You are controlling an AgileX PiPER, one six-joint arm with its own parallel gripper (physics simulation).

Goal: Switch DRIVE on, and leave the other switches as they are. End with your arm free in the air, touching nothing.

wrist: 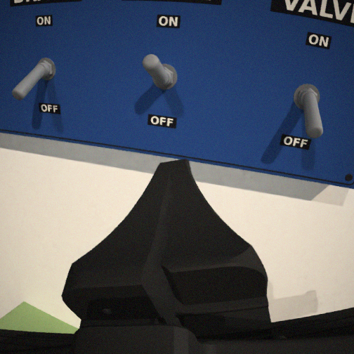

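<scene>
The DRIVE switch is the middle one on the blue panel; its name plate is cut off at the top edge of the view. Its grey lever points up and a little left, toward the ON label. The left switch, with a partly cut-off name, has its lever pointing down-left. The VALVE switch at the right has its lever pointing down toward its OFF label. My gripper is shut, its dark fingers together below the DRIVE switch, with a gap between the tip and the levers.
The blue panel fills the upper part of the view, its lower edge sloping down to the right. A pale surface lies behind and below it. A green patch shows at the lower left.
</scene>
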